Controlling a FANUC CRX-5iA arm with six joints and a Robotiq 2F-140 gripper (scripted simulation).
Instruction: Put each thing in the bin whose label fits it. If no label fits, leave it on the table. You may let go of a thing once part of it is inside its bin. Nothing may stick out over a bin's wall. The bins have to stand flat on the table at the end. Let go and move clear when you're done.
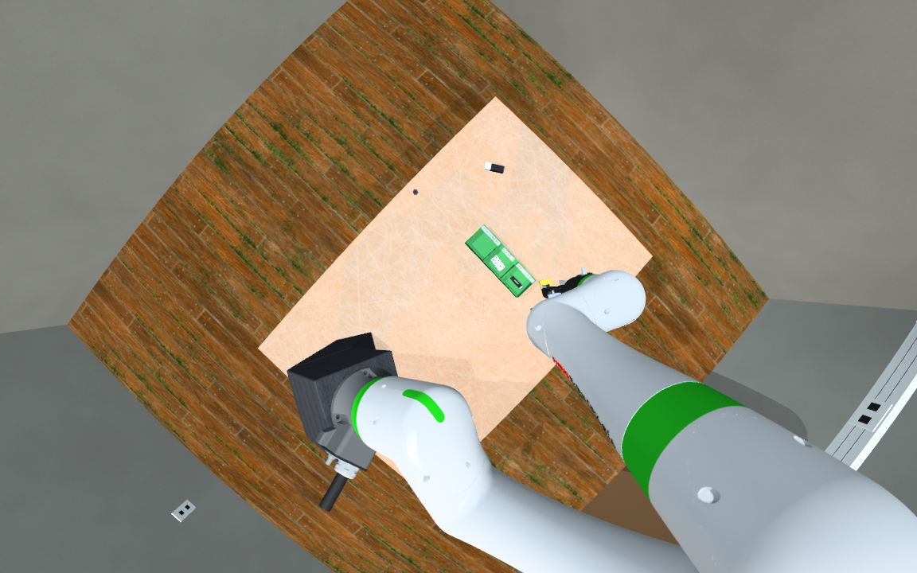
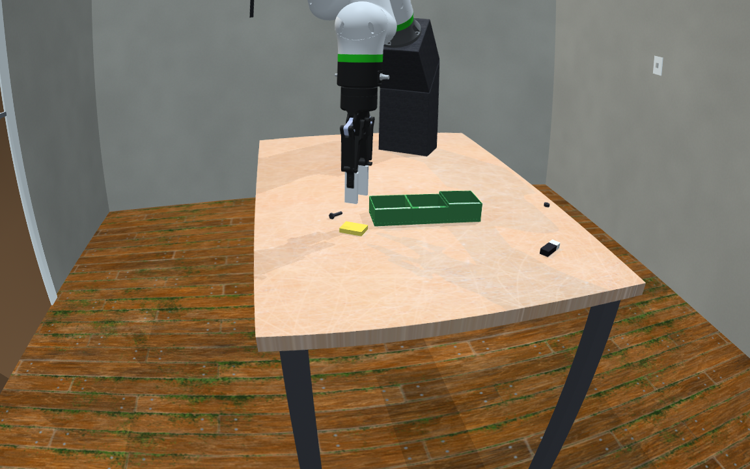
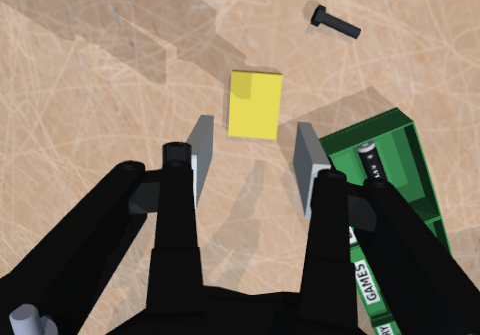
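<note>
Now: the yellow pad 100 mm below my hand and 10 mm to the right of it. From my hand the other things lie so: black bolt: 100 mm below, 80 mm behind, 20 mm to the right; then black battery: 90 mm to the left, 90 mm below, 40 mm behind; then green three-part bin: 180 mm to the left, 80 mm below, 10 mm behind.
</note>
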